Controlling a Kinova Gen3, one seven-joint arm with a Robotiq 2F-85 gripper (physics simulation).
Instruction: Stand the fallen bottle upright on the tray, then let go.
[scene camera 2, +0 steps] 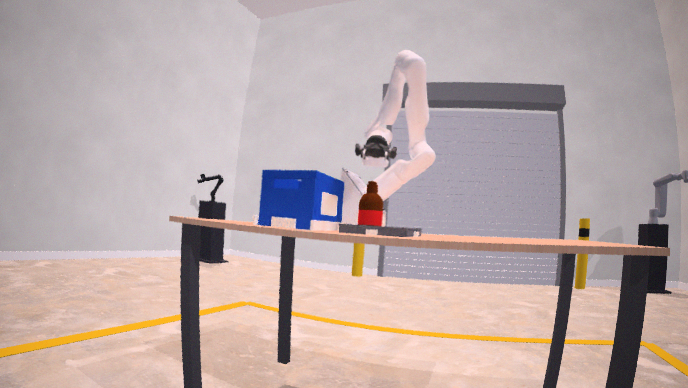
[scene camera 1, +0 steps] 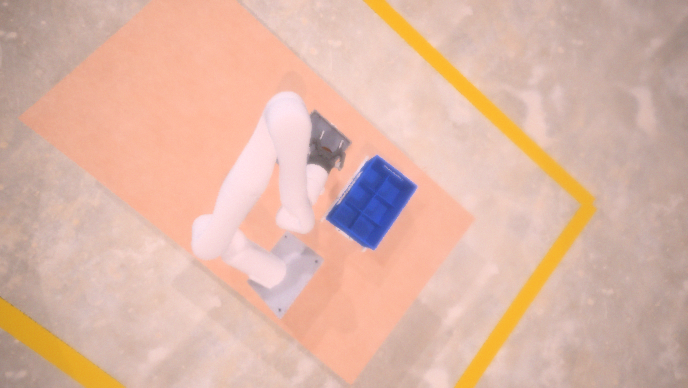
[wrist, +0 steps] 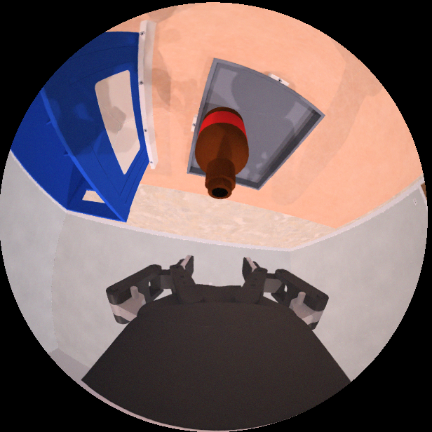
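Pixels of known places: gripper, fingertip midpoint: point(scene camera 2: 374, 157) point(scene camera 1: 332, 137); arm's base, link origin: point(scene camera 1: 274, 272).
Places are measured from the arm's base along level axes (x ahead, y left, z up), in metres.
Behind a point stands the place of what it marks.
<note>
The brown bottle point(scene camera 1: 326, 149) @[x 0.433, y 0.143, z -0.032 m] point(scene camera 2: 371, 204) @[x 0.444, y 0.148, z -0.059 m] point(wrist: 222, 145) with a red label stands upright on the grey tray point(scene camera 1: 330, 128) @[x 0.532, y 0.189, z -0.142 m] point(scene camera 2: 400, 231) @[x 0.542, y 0.264, z -0.133 m] point(wrist: 272, 115), near the tray side that faces the blue crate. Its open mouth shows in the wrist view. My gripper point(scene camera 1: 327, 154) point(scene camera 2: 375, 151) @[x 0.451, y 0.151, z 0.082 m] point(wrist: 217, 264) is open and empty. In scene camera 2 it is above the bottle's neck with a gap between them, and in the wrist view the bottle is beyond the fingertips, apart from them. In scene camera 1 the gripper and arm partly cover the tray and bottle.
A blue crate point(scene camera 1: 395, 217) @[x 0.402, y -0.192, z 0.027 m] point(scene camera 2: 287, 202) @[x 0.533, y -0.087, z -0.071 m] point(wrist: 75, 112) with compartments stands close beside the tray on the table point(scene camera 1: 150, 100) @[x 0.165, y 0.725, z -0.147 m] point(scene camera 2: 500, 243) @[x 0.657, y 0.531, z -0.148 m] point(wrist: 320, 165). The arm's grey base plate point(scene camera 1: 300, 260) @[x 0.084, y -0.034, z 0.045 m] is also on the table. The table's edge runs near the tray.
</note>
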